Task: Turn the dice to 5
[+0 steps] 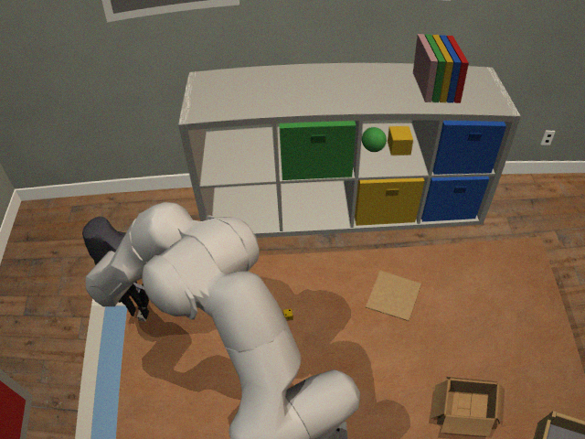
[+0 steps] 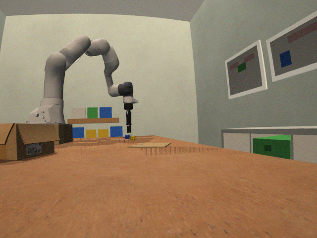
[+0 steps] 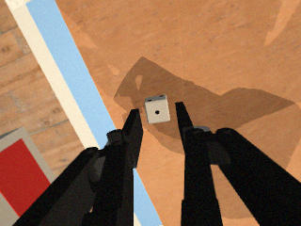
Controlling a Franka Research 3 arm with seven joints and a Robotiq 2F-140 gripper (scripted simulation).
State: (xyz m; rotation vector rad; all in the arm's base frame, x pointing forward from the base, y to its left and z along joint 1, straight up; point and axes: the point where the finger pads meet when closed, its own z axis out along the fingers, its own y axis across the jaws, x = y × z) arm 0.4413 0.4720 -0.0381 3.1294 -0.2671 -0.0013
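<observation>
Now: the white die 50 mm below my hand. The rest, counted from my hand: tan mat: 770 mm to the right, 70 mm ahead, 60 mm below; then yellow die: 450 mm to the right, 50 mm below, 10 mm ahead; then blue die: 280 mm to the right, 50 mm below, 20 mm behind.
</observation>
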